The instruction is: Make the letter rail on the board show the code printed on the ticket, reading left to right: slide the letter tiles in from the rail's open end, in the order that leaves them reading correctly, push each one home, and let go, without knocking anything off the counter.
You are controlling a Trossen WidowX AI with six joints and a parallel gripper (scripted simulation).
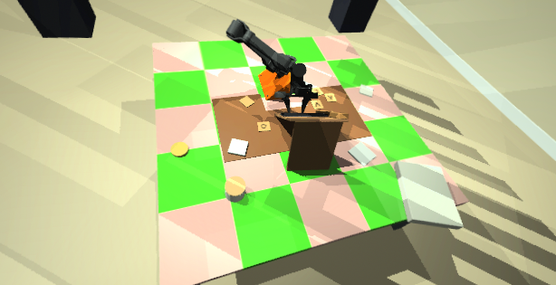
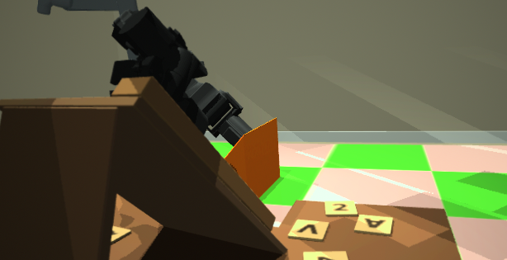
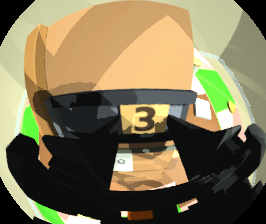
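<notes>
My gripper tip is 5 cm past the ticket, 7 cm to the right of it and 8 cm above it. Round my gripper tip: tan tile: right at my gripper tip; white slab: 42 cm ahead, 51 cm to the left, 14 cm below.
</notes>
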